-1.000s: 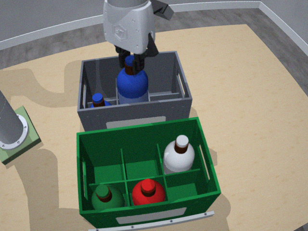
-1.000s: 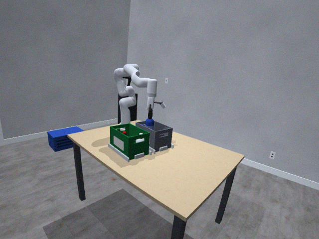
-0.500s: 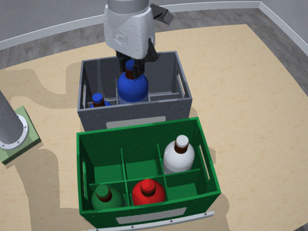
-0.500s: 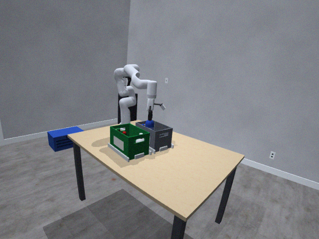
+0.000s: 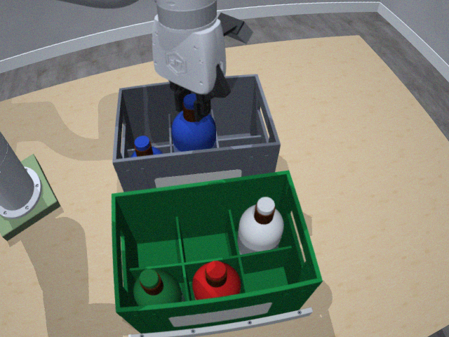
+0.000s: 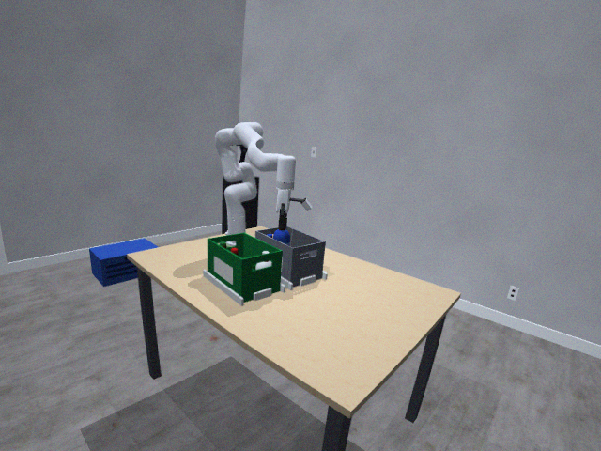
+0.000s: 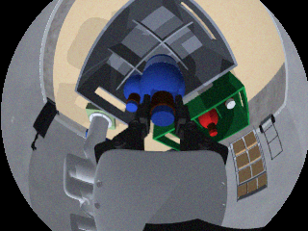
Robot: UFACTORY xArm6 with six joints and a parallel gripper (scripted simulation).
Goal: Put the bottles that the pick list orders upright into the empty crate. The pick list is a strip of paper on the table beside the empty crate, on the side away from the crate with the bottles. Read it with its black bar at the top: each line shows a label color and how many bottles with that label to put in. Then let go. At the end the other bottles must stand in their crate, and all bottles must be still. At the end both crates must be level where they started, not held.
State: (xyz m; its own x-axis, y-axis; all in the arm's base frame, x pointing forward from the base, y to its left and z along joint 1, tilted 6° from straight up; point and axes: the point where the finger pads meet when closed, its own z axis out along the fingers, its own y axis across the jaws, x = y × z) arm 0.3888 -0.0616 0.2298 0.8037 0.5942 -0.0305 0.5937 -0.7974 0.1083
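My hand is 1 cm short of the grey crate, 4 cm to the right of it and 16 cm above it. The rest, counted from my hand: red-label bottle (4 cm behind, 24 cm to the right, 15 cm below); then green crate (3 cm behind, 19 cm to the right, 16 cm below); then white-label bottle (6 cm ahead, 16 cm to the right, 15 cm below).
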